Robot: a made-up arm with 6 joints.
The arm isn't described. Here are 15 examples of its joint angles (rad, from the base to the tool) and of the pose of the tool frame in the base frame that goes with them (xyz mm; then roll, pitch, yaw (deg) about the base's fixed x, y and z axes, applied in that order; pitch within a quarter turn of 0, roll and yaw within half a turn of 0).
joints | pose
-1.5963 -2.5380 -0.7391 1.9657 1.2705 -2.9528 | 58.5 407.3 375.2 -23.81 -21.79 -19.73
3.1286 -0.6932 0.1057 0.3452 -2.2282 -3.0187 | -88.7 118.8 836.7 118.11 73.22 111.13
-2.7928 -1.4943 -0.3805 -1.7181 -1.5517 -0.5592 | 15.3 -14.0 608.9 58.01 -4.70 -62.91
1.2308 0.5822 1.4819 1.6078 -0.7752 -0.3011 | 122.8 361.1 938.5 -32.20 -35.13 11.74
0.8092 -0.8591 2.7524 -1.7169 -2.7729 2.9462 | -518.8 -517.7 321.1 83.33 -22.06 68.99
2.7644 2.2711 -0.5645 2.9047 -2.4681 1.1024 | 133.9 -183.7 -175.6 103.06 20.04 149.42
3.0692 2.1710 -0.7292 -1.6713 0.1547 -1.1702 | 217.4 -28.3 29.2 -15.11 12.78 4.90
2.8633 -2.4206 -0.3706 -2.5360 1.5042 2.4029 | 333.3 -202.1 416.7 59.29 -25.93 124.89
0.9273 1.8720 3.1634 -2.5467 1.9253 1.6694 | 226.7 474.9 550.7 73.70 33.22 14.21
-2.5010 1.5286 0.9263 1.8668 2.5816 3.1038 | -613.6 -502.9 52.3 124.79 -20.63 3.82
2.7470 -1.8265 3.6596 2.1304 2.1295 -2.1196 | -106.7 -27.5 -141.2 85.04 -3.71 -68.67
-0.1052 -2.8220 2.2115 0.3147 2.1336 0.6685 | 70.0 -126.9 -545.6 -46.95 -49.47 17.73
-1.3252 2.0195 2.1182 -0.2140 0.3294 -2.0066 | 70.3 -782.8 86.6 128.35 -24.07 -80.24
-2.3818 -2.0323 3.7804 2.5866 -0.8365 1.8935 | -41.2 -185.7 -95.4 100.60 -14.99 -160.35
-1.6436 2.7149 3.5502 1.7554 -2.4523 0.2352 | -3.8 -367.0 343.9 -62.81 29.60 131.80
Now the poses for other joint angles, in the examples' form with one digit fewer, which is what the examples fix.
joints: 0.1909 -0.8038 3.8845 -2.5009 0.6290 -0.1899
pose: -338 37 -35 9.5 52.8 -133.5
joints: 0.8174 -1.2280 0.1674 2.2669 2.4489 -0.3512
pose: -280 -181 808 -146.0 56.0 108.1
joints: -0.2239 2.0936 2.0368 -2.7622 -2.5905 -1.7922
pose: 768 -56 -29 128.6 -32.3 153.9
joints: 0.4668 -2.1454 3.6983 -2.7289 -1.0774 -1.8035
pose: 66 162 -219 -102.0 -31.9 51.3
